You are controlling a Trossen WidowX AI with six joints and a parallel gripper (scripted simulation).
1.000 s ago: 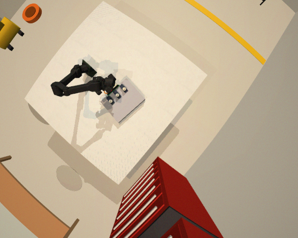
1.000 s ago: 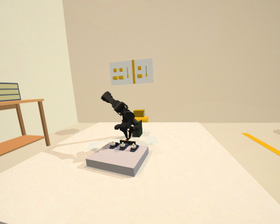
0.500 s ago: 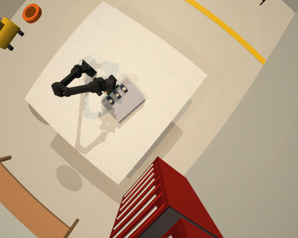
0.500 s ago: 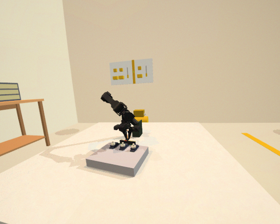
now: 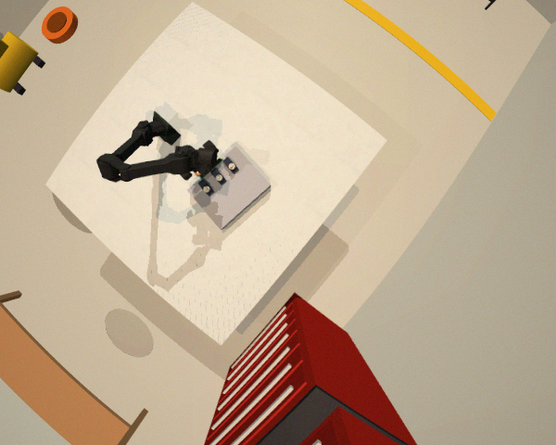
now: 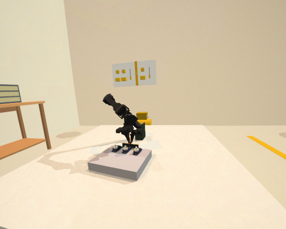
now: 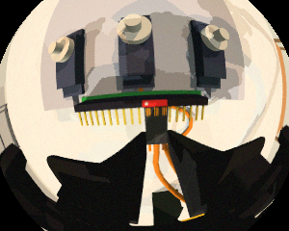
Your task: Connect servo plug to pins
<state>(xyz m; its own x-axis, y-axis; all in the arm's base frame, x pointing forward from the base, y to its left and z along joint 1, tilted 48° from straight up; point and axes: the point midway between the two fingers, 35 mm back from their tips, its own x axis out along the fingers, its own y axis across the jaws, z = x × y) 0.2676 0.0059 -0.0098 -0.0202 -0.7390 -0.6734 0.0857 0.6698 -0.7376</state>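
My gripper tip is 3 cm short of the red band. Round my gripper tip: holder: 19 cm ahead, 5 cm below.
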